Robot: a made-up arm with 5 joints. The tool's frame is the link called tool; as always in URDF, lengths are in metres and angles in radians. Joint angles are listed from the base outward.
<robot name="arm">
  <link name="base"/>
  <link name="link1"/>
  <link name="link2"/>
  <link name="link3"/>
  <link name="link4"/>
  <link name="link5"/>
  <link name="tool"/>
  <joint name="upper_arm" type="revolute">
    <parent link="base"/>
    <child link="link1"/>
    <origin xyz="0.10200 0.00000 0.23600" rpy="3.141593 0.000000 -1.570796"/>
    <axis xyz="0 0 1"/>
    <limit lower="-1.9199" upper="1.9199"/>
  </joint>
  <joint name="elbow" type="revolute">
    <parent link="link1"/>
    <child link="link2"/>
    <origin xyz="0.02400 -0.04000 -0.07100" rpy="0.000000 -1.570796 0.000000"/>
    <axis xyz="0 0 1"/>
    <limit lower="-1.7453" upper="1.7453"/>
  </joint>
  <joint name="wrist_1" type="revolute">
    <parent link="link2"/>
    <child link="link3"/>
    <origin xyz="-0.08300 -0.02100 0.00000" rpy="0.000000 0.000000 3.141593"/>
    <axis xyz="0 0 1"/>
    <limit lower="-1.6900" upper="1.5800"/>
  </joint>
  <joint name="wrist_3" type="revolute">
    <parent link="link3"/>
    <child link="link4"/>
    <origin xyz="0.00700 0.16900 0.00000" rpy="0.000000 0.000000 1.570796"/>
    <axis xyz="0 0 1"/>
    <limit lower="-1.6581" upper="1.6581"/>
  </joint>
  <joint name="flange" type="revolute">
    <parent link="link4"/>
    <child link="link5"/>
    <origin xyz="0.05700 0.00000 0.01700" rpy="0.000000 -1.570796 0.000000"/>
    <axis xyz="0 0 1"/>
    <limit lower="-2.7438" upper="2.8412"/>
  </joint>
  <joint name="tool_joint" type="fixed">
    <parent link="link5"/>
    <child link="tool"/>
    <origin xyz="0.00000 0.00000 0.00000" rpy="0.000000 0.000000 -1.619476"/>
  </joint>
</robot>
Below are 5 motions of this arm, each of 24 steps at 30 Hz.
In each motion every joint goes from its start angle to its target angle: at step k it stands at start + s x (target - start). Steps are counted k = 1, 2, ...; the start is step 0. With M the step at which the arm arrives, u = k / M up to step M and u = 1 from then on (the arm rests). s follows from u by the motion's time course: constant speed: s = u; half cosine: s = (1 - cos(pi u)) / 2; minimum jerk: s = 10 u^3 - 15 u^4 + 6 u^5.
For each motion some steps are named. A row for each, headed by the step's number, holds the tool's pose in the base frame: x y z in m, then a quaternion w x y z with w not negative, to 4 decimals.
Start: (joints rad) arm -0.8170 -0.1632 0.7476 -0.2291 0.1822
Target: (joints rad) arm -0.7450 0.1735 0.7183 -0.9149 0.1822
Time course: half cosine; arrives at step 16
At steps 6, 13, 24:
6: 0.2802 0.1716 0.2769 0.7030 0.2006 -0.5845 0.3520
13: 0.2856 0.1618 0.2614 0.6419 0.2139 -0.6707 0.3040
24: 0.2858 0.1600 0.2593 0.6325 0.2153 -0.6821 0.2972

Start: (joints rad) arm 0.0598 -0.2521 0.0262 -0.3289 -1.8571
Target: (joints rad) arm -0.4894 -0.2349 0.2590 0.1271 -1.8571
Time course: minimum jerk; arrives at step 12
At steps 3, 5, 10, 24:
3: 0.3565 -0.0078 0.4595 0.2995 0.6965 -0.4966 -0.4227
5: 0.3615 0.0270 0.4404 0.3721 0.6876 -0.4240 -0.4571
10: 0.3430 0.1145 0.3899 0.5651 0.6132 -0.2470 -0.4936
24: 0.3406 0.1191 0.3869 0.5761 0.6068 -0.2376 -0.4934

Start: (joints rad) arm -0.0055 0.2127 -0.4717 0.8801 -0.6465
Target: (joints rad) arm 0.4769 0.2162 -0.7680 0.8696 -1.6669
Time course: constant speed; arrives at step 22
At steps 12, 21, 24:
12: 0.3719 -0.0783 0.4336 0.6181 0.2523 -0.4651 -0.5813
21: 0.3448 -0.1266 0.4577 0.3965 0.3313 -0.4769 -0.7110
24: 0.3411 -0.1314 0.4603 0.3702 0.3404 -0.4774 -0.7206

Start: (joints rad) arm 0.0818 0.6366 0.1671 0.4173 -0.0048
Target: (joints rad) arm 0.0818 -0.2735 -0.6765 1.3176 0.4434
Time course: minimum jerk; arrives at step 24
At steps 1, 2, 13, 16, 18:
1: 0.3488 -0.0273 0.1911 0.9825 -0.0025 -0.1743 -0.0664
2: 0.3497 -0.0273 0.1924 0.9822 -0.0027 -0.1761 -0.0654
13: 0.3770 -0.0296 0.3912 0.9108 -0.0586 -0.4049 0.0564
16: 0.3407 -0.0266 0.4606 0.8665 -0.0931 -0.4810 0.0952
18: 0.3144 -0.0244 0.4898 0.8411 -0.1129 -0.5168 0.1128

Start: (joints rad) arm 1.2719 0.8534 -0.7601 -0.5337 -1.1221
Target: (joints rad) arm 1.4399 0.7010 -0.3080 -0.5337 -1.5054
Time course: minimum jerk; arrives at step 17
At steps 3, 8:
3: 0.1922 -0.3245 0.3590 0.1794 -0.0388 -0.8402 -0.5102
8: 0.1694 -0.3273 0.3369 0.1328 -0.0021 -0.8069 -0.5755

